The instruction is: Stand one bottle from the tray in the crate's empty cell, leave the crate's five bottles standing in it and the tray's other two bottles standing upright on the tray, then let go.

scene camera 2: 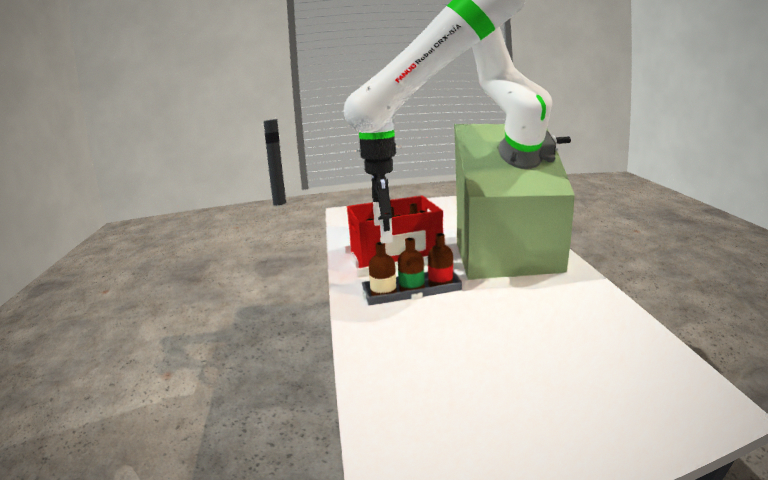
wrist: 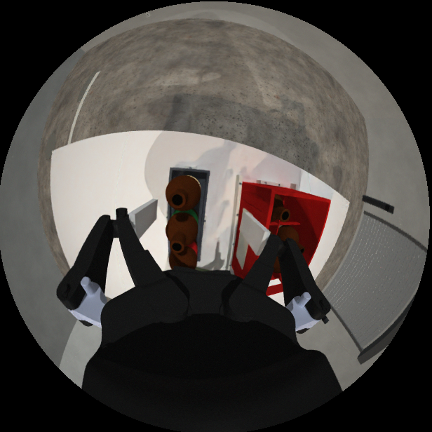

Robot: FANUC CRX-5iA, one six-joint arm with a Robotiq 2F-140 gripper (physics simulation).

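Where they show: gripper, between the fingertips: (scene camera 2: 383,233); arm's base, origin of its link: (scene camera 2: 520,153).
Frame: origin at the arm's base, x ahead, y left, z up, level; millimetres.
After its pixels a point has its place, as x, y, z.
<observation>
My gripper (scene camera 2: 385,230) {465, 134, -183} (wrist: 199,214) is open and empty, pointing down above the gap between the tray and the crate. In the wrist view the bottle row shows between its fingers, nearer the left one; the right finger overlaps the crate's near wall. Three brown bottles stand upright on the dark tray (scene camera 2: 390,298) {462, 218, -345} (wrist: 203,200): a cream-labelled bottle (scene camera 2: 382,281) {480, 209, -294} (wrist: 183,192), a green-labelled bottle (scene camera 2: 411,278) {399, 198, -299} and a red-labelled bottle (scene camera 2: 440,273) {313, 182, -301}. The red crate (scene camera 2: 362,243) {524, 33, -249} (wrist: 318,220) holds brown bottles, one bottle (wrist: 285,215) among them; its other cells are partly hidden.
The crate stands behind the tray on the white table (scene camera 2: 481,367) {292, 554, -357}. A green pedestal (scene camera 2: 515,232) {74, 150, -210} carrying the arm's base stands right of both in the scene view. A dark post (scene camera 2: 274,164) stands beyond the table at the left.
</observation>
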